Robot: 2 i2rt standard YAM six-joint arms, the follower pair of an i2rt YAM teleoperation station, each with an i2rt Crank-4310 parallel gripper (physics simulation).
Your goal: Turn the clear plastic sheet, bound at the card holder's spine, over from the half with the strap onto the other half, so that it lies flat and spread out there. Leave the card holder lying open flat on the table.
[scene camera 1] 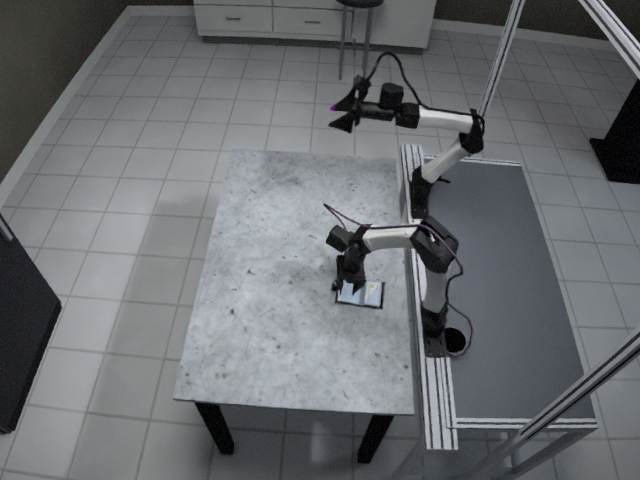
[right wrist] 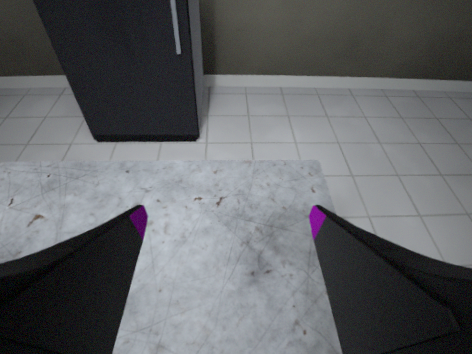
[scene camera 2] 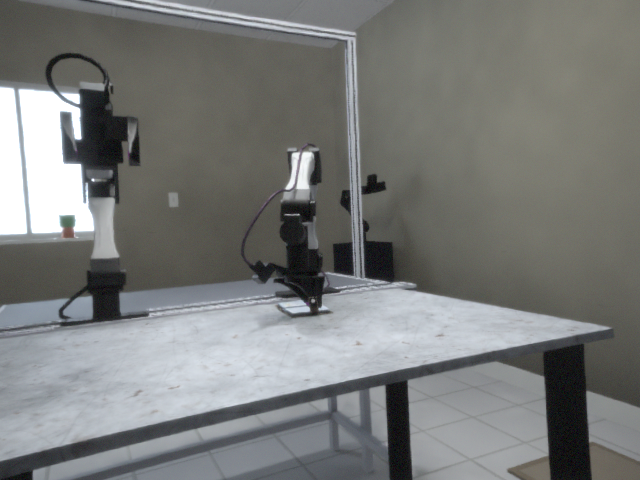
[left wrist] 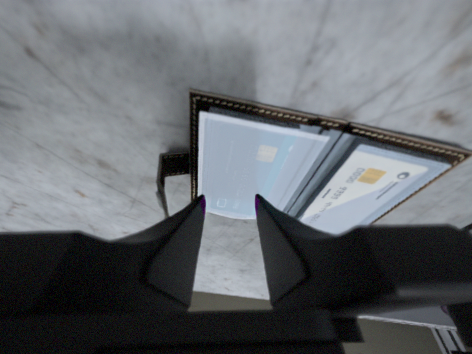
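Note:
The card holder (scene camera 1: 382, 300) (scene camera 2: 321, 311) (left wrist: 260, 107) lies open flat on the table. Its strap (left wrist: 175, 164) sticks out at the left in the left wrist view. The clear sheet (left wrist: 235, 160) lies over the strap half and the bluish card there; its near edge shows between my left fingertips. The other half holds a white and lilac card (left wrist: 345, 185) (scene camera 1: 372, 291). My left gripper (left wrist: 230, 197) is partly open, its fingertips low at the near edge of the strap half; whether they touch the sheet I cannot tell. My right gripper (scene camera 1: 330, 116) (right wrist: 228, 209) is open and empty, high above the far table end.
The table (scene camera 1: 279, 330) (scene camera 2: 217, 361) stands before the arms' metal rail (scene camera 1: 439, 397). The purple cable (scene camera 1: 392, 226) loops over the left arm. A dark cabinet (right wrist: 130, 70) stands on the floor beyond the table.

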